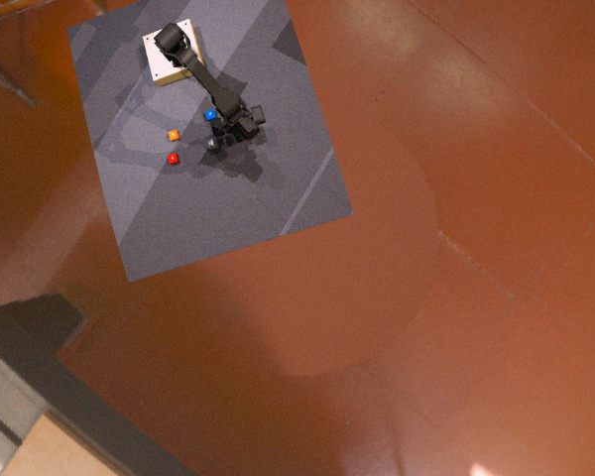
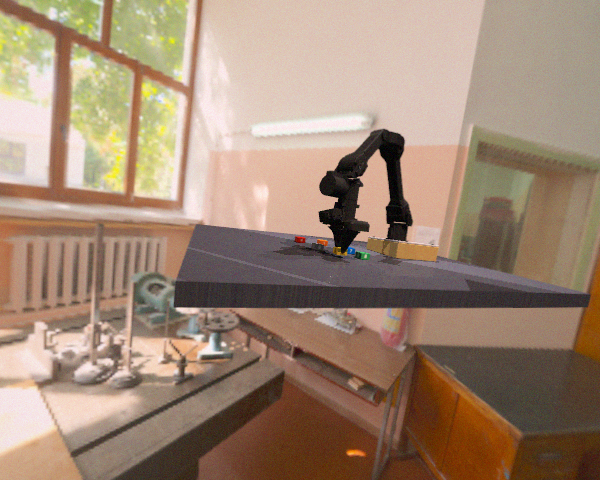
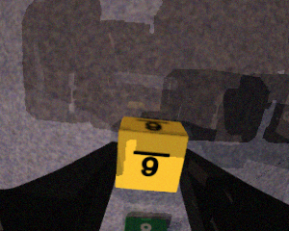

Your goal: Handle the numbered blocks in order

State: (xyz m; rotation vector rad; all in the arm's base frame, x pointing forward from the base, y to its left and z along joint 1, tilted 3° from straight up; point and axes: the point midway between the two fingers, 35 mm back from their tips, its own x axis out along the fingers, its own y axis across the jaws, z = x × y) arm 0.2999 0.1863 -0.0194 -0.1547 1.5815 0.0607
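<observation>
The blue block is 70 mm behind my gripper tip, 110 mm to the right of it and 10 mm below it. The rest, counted from my gripper tip: pale grey block 40 mm ahead, 120 mm to the right, 10 mm below; then yellow block right at my gripper tip; then green block 80 mm behind, 20 mm to the right, 10 mm below.
</observation>
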